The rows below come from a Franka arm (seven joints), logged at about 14 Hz.
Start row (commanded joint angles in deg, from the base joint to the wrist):
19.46 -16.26 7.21 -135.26 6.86 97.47 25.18
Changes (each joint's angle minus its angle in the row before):
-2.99 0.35 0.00 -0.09 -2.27 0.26 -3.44
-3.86 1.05 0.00 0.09 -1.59 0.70 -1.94
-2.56 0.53 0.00 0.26 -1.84 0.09 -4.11
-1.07 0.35 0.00 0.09 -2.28 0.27 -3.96
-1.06 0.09 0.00 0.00 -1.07 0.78 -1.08
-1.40 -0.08 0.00 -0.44 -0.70 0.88 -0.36
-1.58 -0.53 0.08 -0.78 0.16 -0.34 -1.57
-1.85 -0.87 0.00 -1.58 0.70 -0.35 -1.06
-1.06 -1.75 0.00 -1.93 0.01 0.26 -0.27
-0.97 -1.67 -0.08 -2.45 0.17 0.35 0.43
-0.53 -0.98 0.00 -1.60 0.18 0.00 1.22
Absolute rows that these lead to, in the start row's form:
16.47 -15.91 7.21 -135.35 4.59 97.73 21.74
12.61 -14.86 7.21 -135.26 3.00 98.43 19.80
10.05 -14.33 7.21 -135.00 1.16 98.52 15.69
8.98 -13.98 7.21 -134.91 -1.12 98.79 11.73
7.92 -13.89 7.21 -134.91 -2.19 99.57 10.65
6.52 -13.97 7.21 -135.35 -2.89 100.45 10.29
4.94 -14.50 7.29 -136.13 -2.73 100.11 8.72
3.09 -15.37 7.29 -137.71 -2.03 99.76 7.66
2.03 -17.12 7.29 -139.64 -2.02 100.02 7.39
1.06 -18.79 7.21 -142.09 -1.85 100.37 7.82
0.53 -19.77 7.21 -143.69 -1.67 100.37 9.04

